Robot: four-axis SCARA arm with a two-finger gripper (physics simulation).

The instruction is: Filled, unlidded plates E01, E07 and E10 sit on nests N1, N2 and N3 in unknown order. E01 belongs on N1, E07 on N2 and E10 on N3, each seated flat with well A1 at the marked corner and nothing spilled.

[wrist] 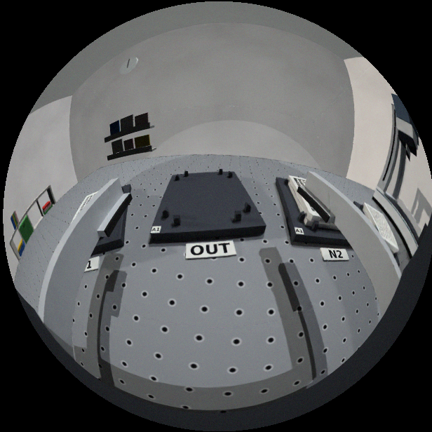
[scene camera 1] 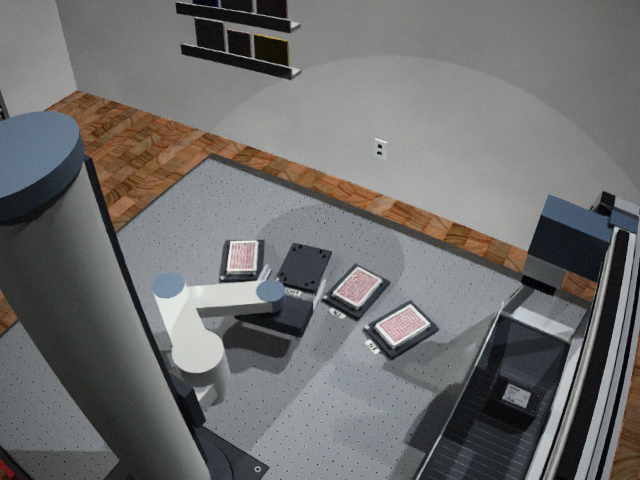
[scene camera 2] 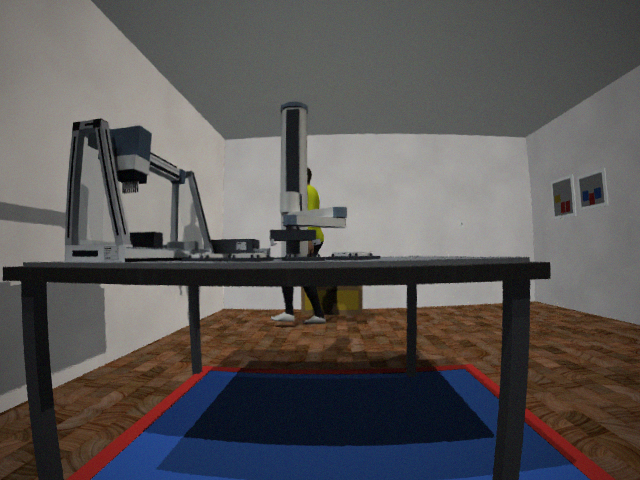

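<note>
My gripper is open and empty, raised above the table, facing the dark OUT nest, which holds no plate. A red-welled plate sits on nest N1, left of it. Another plate sits on nest N2, partly behind the right finger in the wrist view. A third plate sits on nest N3. All three look flat and unlidded. Their plate codes cannot be read.
A gantry machine stands beyond N3, with a black labelled box in its bay. The arm's thick column rises from the table. A person in yellow stands behind the column.
</note>
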